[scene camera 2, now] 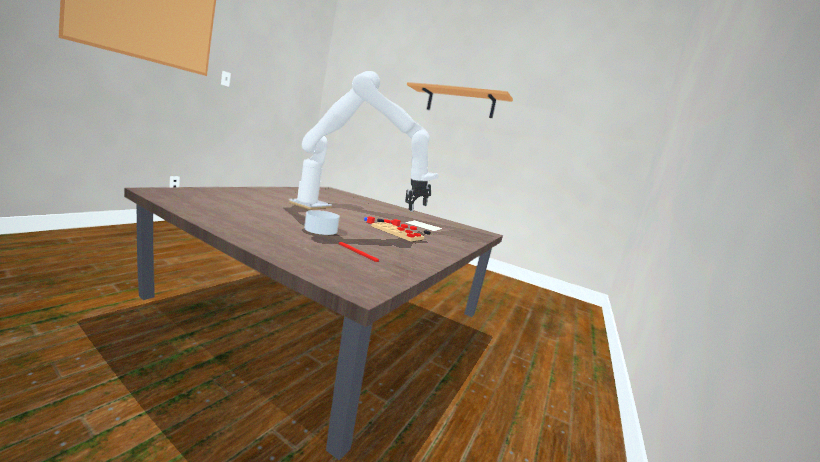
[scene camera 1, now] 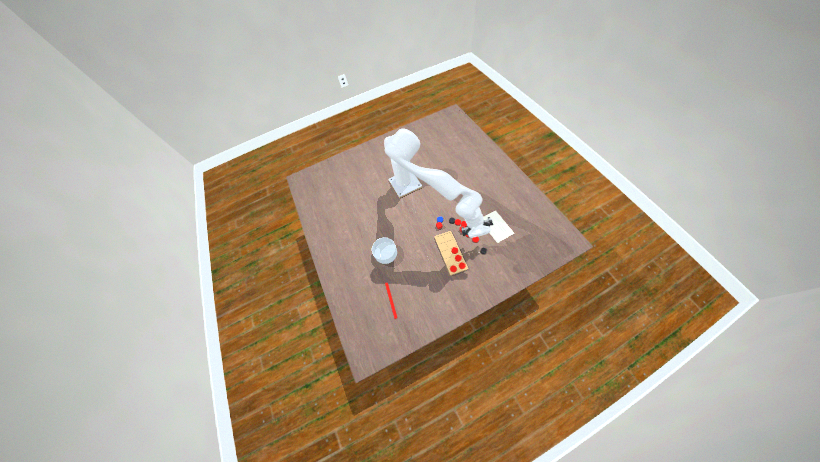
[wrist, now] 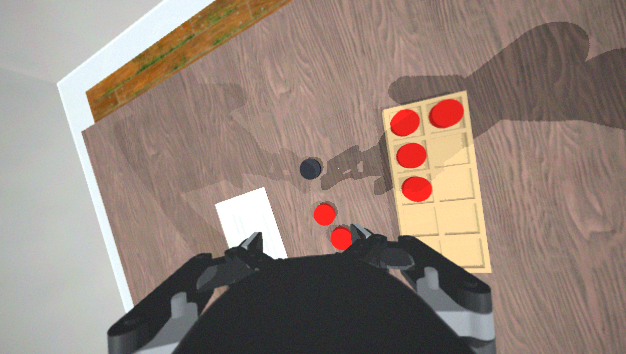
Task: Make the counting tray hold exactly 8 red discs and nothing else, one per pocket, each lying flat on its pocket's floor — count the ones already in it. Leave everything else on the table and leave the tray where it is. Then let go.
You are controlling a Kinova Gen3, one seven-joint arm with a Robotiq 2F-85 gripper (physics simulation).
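Observation:
The tan counting tray [scene camera 1: 442, 239] [scene camera 2: 380, 227] [wrist: 459, 217] has two columns of pockets. Three red discs [wrist: 405, 122] [wrist: 411, 155] [wrist: 417, 189] lie in a row from the far end in the column nearer the gripper. One more red disc [scene camera 1: 453, 268] [wrist: 446, 113] lies in the far end pocket of the other column. The other visible pockets are empty. Two loose red discs [wrist: 324, 214] [wrist: 341, 238] lie beside the tray. More red discs [scene camera 1: 457, 222] [scene camera 1: 438, 226] lie toward the arm's base. My gripper [scene camera 1: 476, 226] [scene camera 2: 417, 205] [wrist: 307, 237] is open and empty, above the table beside the tray.
A black disc [scene camera 1: 483, 250] [scene camera 2: 426, 232] [wrist: 310, 169] lies beside the tray. Another black disc [scene camera 1: 452, 220] and a blue piece [scene camera 1: 440, 219] lie nearer the base. A white sheet [scene camera 1: 499, 227] [wrist: 243, 214], a pale bowl [scene camera 1: 384, 250] [scene camera 2: 321, 222] and a red stick [scene camera 1: 391, 301] [scene camera 2: 359, 251] are on the table.

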